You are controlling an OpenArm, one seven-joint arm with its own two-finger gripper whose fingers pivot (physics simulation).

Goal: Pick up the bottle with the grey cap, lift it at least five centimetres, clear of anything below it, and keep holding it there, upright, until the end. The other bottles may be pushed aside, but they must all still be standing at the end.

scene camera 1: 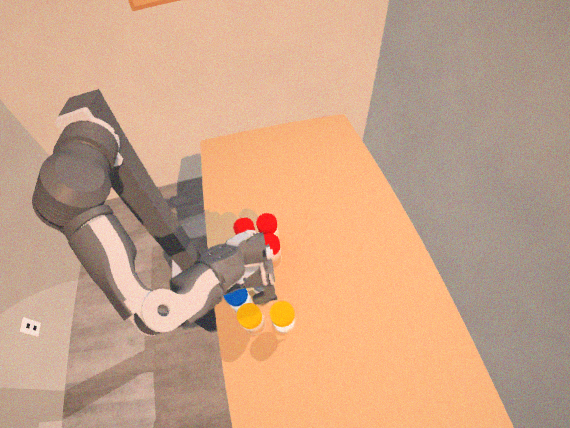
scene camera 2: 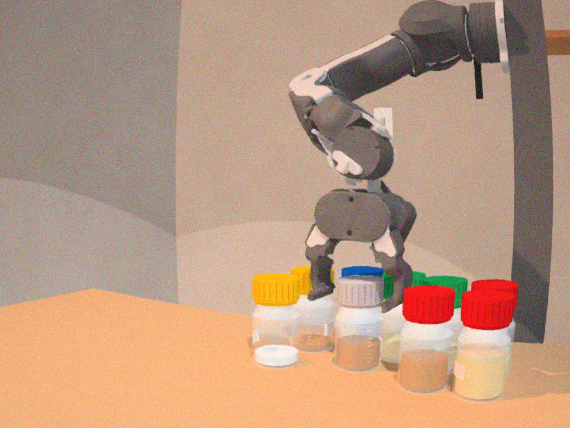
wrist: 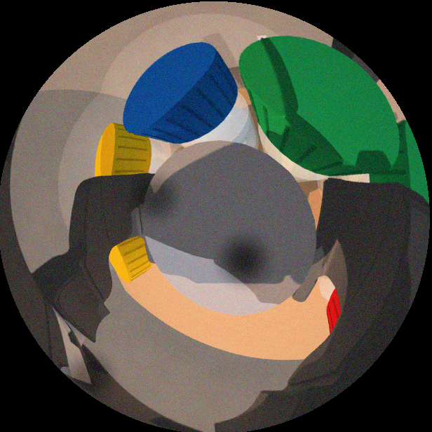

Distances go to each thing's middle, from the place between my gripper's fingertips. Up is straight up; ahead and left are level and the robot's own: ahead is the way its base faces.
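There's a grey-capped bottle (scene camera 2: 359,322) 30 mm below my hand. The blue-capped bottle (wrist: 188,95) is also 30 mm below my hand, and it's 20 mm to the right of my hand and 70 mm behind it.
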